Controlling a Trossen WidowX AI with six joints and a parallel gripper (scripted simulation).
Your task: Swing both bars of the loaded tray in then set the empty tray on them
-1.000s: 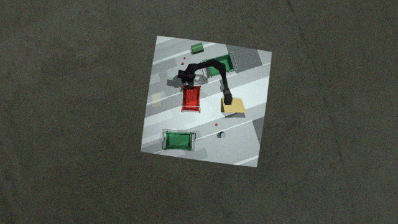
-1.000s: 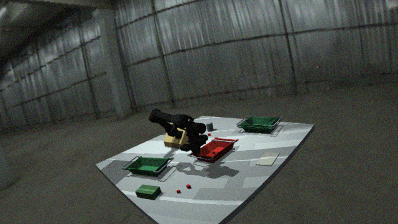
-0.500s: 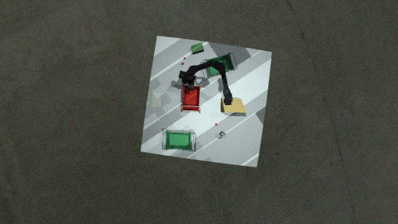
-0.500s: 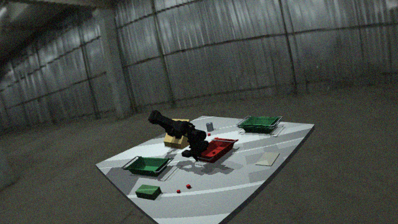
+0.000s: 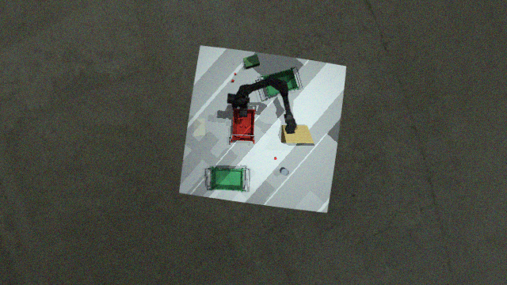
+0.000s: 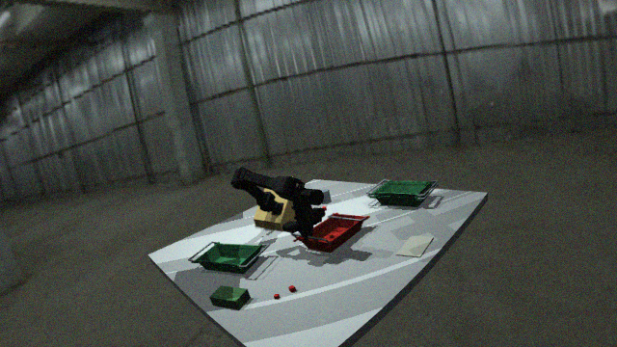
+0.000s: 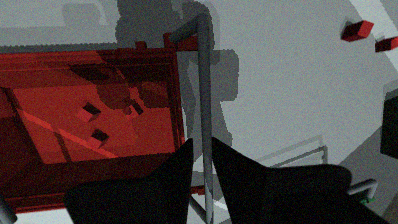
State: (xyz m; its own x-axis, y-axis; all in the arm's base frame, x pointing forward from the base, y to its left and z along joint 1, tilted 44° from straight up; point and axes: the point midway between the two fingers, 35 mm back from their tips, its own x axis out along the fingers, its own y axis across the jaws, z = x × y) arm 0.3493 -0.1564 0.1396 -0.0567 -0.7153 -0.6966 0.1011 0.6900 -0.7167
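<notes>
My gripper tip is 300 mm past the green tray, 190 mm to the left of it and 30 mm above it. From my gripper tip the other things lie so: pale flat card 390 mm ahead, 140 mm to the left, 70 mm below; dark green box 70 mm behind, 400 mm to the right, 50 mm below; grey cylinder 300 mm behind, 540 mm to the left, 40 mm below.
</notes>
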